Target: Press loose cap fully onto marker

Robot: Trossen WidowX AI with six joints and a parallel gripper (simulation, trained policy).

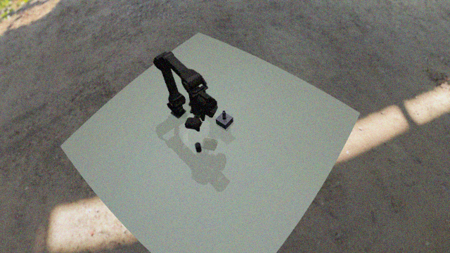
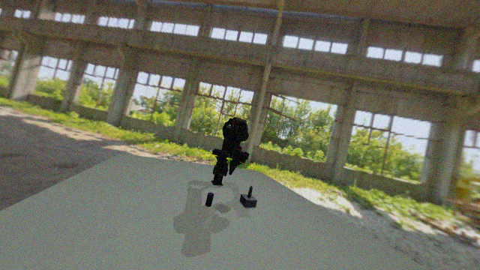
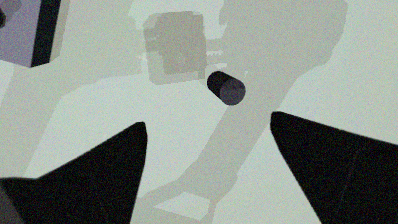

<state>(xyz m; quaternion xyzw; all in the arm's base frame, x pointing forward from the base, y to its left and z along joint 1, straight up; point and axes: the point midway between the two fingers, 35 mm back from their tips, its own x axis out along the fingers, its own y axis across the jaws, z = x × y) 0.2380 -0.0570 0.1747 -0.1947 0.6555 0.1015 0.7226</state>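
Now: gripper tip 10 mm short of the black cap, 50 mm to the left of it and 120 mm above it. Round my gripper tip: grey holder block 160 mm to the left, 120 mm below.
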